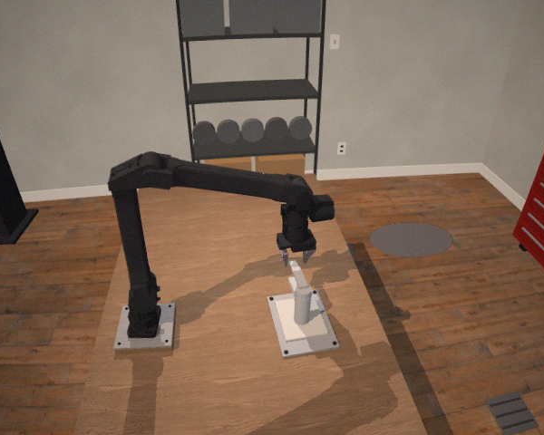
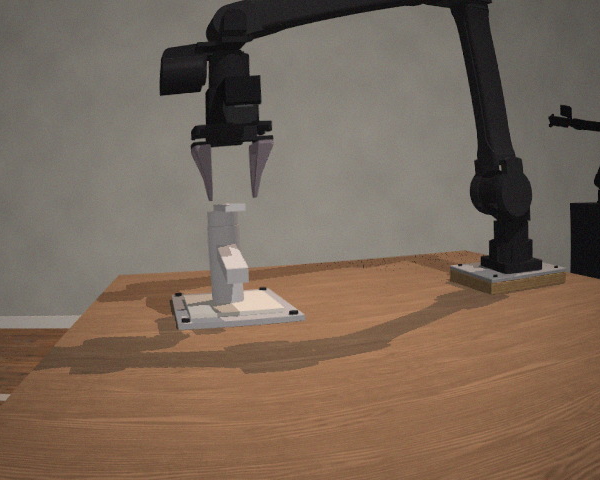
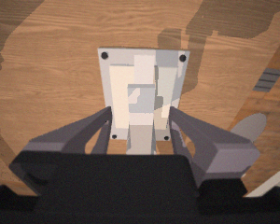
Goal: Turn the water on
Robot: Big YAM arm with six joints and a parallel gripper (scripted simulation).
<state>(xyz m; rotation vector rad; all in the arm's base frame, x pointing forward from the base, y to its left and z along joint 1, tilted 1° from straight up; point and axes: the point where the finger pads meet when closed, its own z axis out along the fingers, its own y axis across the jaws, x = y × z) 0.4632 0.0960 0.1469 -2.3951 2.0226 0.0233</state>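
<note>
The lever is 30 mm to the right of my hand, 20 mm below it and 10 mm ahead of it. The rest, counted from my hand: white tap: 70 mm below, 60 mm to the right, 10 mm ahead.
</note>
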